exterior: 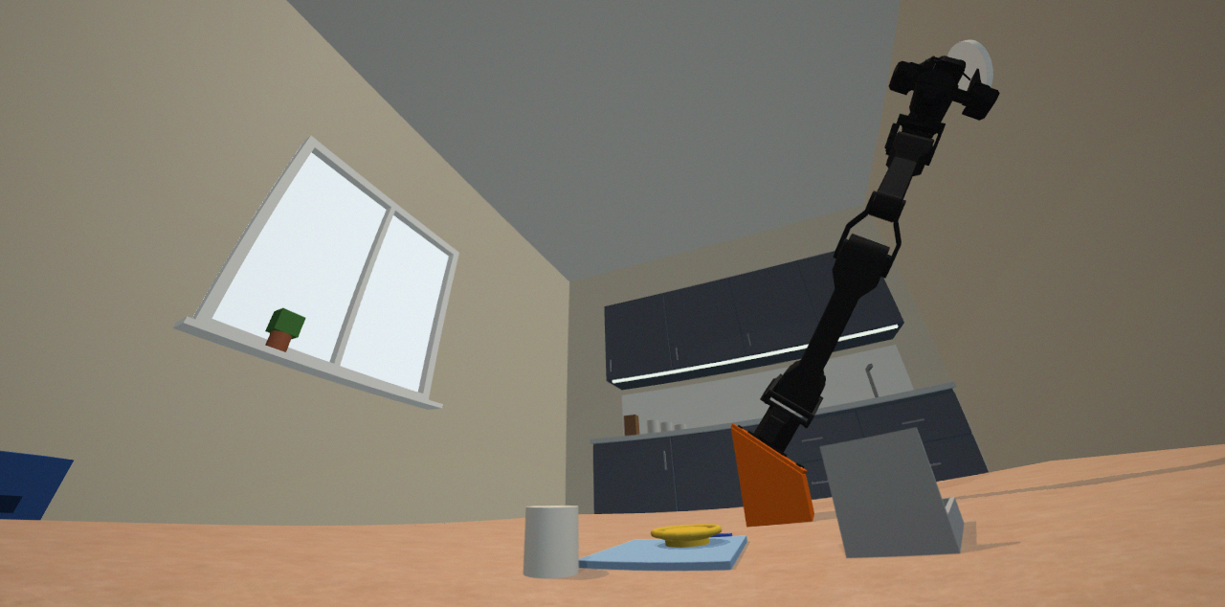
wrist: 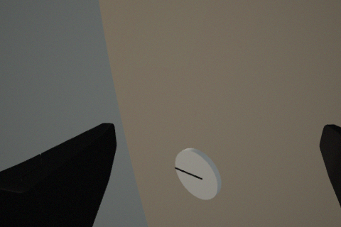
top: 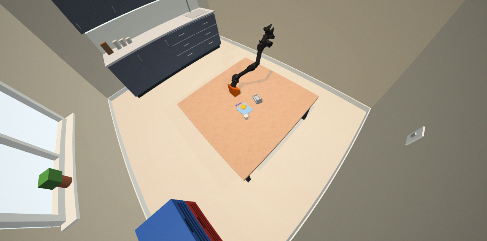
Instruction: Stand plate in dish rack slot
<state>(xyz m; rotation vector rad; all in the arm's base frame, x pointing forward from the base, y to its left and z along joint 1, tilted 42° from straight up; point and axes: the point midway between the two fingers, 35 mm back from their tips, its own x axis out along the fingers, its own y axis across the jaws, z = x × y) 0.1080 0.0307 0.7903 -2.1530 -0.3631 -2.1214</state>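
Now: the yellow plate 190 mm ahead of my gripper tip, 630 mm to the right of it and 690 mm below it. From my gripper tip the other things lie so: grey dish rack (200 mm ahead, 430 mm to the right, 690 mm below); light blue mat (220 mm ahead, 640 mm to the right, 710 mm below); blue pen (110 mm ahead, 660 mm to the right, 700 mm below).
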